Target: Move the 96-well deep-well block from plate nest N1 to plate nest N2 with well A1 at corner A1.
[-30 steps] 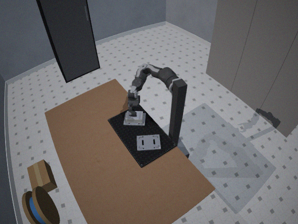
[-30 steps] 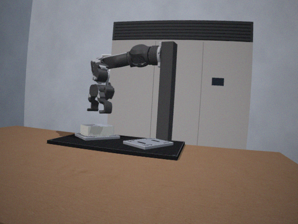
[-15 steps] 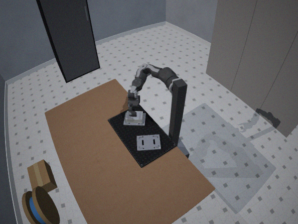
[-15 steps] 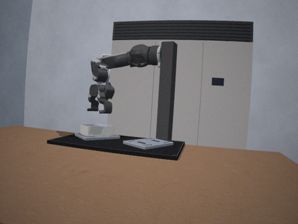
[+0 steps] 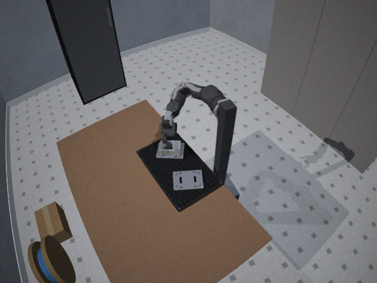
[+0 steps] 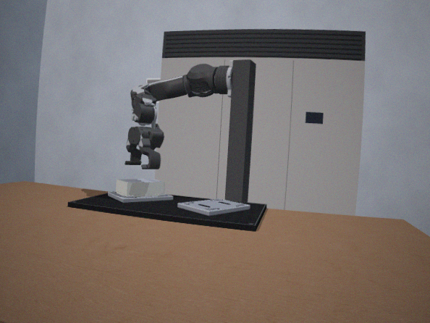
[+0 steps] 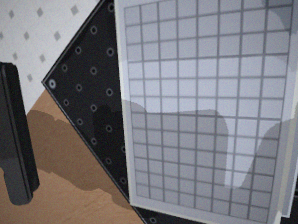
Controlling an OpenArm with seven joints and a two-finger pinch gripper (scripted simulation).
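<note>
Now: the white deep-well block 6 cm below my hand. Also, from my hand: nest: 9 cm below.
</note>
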